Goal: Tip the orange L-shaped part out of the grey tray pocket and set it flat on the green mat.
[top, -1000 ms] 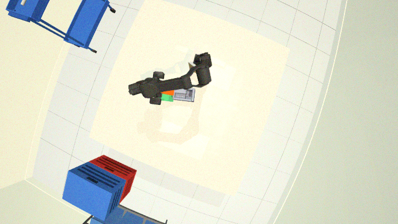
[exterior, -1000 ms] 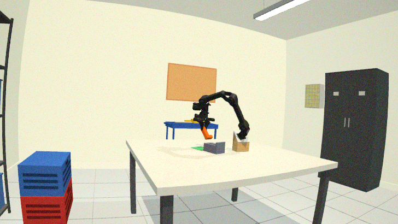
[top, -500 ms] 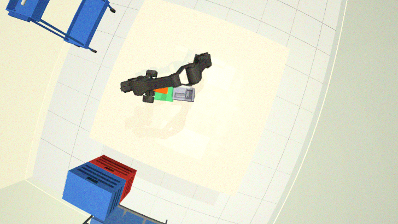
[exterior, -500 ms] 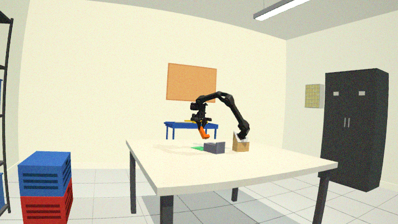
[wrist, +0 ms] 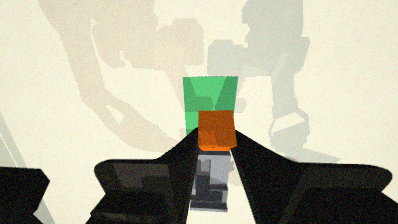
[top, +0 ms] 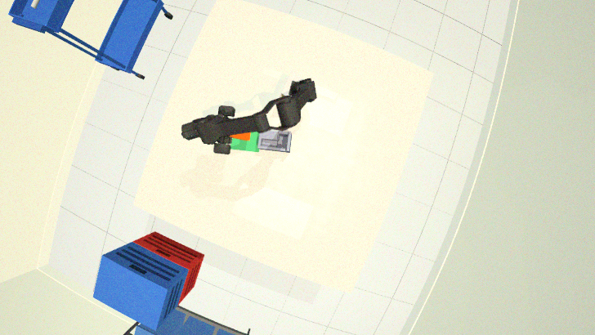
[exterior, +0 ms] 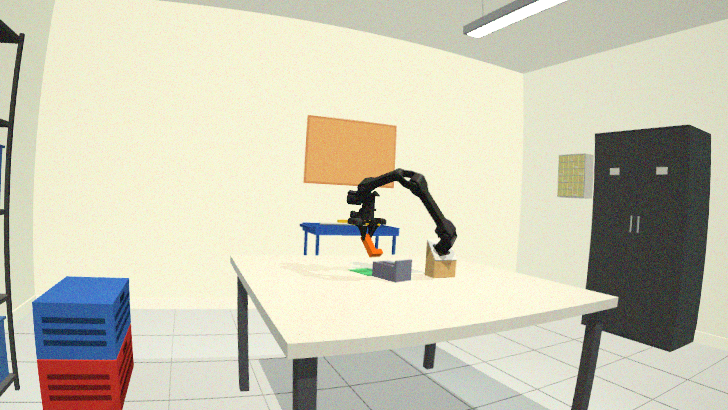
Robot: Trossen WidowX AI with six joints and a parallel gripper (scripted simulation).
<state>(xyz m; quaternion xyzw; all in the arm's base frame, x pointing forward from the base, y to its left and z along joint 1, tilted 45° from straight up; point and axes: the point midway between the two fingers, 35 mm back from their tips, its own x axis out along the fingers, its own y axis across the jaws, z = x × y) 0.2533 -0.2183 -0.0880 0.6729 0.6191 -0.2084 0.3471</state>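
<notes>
The green mat lies 160 mm below my gripper tip, 20 mm to the left of it and 10 mm behind it. Round my gripper tip: orange L-shaped part (30 mm to the left, 30 mm below, 20 mm behind).
</notes>
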